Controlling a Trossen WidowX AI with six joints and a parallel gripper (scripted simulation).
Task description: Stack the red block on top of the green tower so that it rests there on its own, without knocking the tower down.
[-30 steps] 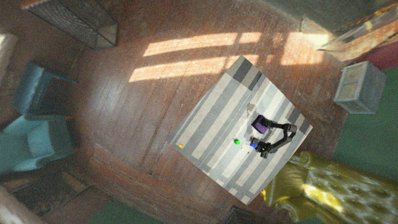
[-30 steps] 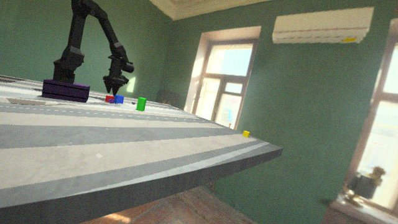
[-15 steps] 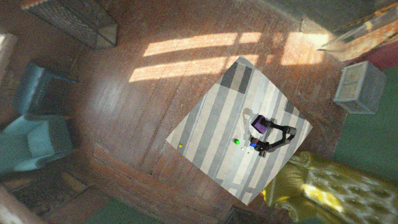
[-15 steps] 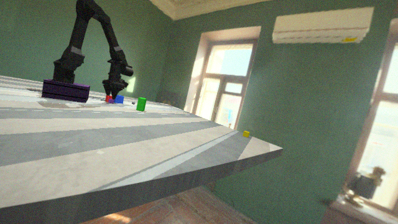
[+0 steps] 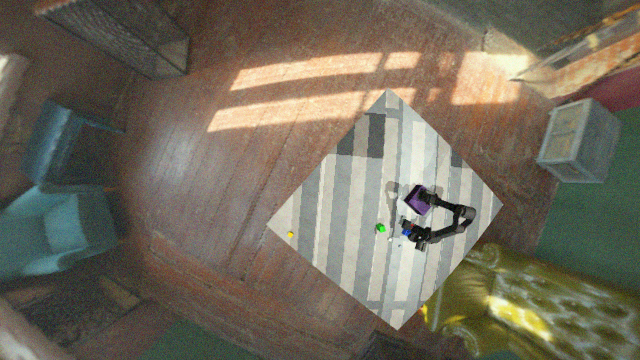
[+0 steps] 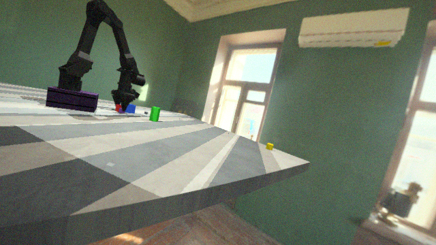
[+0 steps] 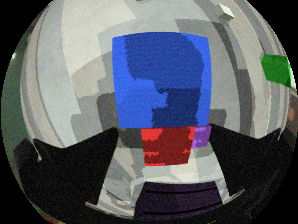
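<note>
My gripper tip is 10 mm below the red block. Round my gripper tip: blue block 50 mm ahead, 10 mm to the left, 10 mm above; small yellow block 610 mm to the right, 550 mm ahead.
</note>
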